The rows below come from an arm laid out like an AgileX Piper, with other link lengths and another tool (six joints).
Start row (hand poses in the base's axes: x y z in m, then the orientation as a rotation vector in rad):
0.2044, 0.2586, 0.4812, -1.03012, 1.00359, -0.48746
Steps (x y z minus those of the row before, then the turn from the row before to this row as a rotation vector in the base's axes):
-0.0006, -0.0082, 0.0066, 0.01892, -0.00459, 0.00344
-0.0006, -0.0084, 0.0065, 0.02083, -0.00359, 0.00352
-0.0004, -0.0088, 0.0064, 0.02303, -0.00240, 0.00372
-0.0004, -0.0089, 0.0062, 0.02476, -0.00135, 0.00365
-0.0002, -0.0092, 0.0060, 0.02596, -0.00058, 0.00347
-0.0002, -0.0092, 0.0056, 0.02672, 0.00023, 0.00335
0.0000, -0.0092, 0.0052, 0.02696, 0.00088, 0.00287
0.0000, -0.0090, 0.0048, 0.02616, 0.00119, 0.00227
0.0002, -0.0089, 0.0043, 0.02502, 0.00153, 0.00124
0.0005, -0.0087, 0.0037, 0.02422, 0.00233, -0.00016
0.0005, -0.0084, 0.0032, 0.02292, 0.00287, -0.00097
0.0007, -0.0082, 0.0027, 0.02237, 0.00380, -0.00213
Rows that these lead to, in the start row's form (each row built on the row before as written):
0.2038, 0.2504, 0.4878, -1.01329, 1.00049, -0.47650
0.2032, 0.2420, 0.4943, -0.99512, 0.99846, -0.46399
0.2028, 0.2332, 0.5007, -0.97545, 0.99763, -0.44960
0.2024, 0.2243, 0.5069, -0.95451, 0.99792, -0.43389
0.2022, 0.2151, 0.5129, -0.93263, 0.99904, -0.41738
0.2020, 0.2059, 0.5185, -0.91023, 1.00093, -0.40024
0.2020, 0.1967, 0.5237, -0.88755, 1.00354, -0.38312
0.2020, 0.1877, 0.5285, -0.86537, 1.00649, -0.36683
0.2022, 0.1788, 0.5328, -0.84380, 1.00998, -0.35190
0.2027, 0.1701, 0.5365, -0.82246, 1.01464, -0.33828
0.2032, 0.1617, 0.5397, -0.80201, 1.01992, -0.32584
0.2039, 0.1535, 0.5424, -0.78168, 1.02641, -0.31433

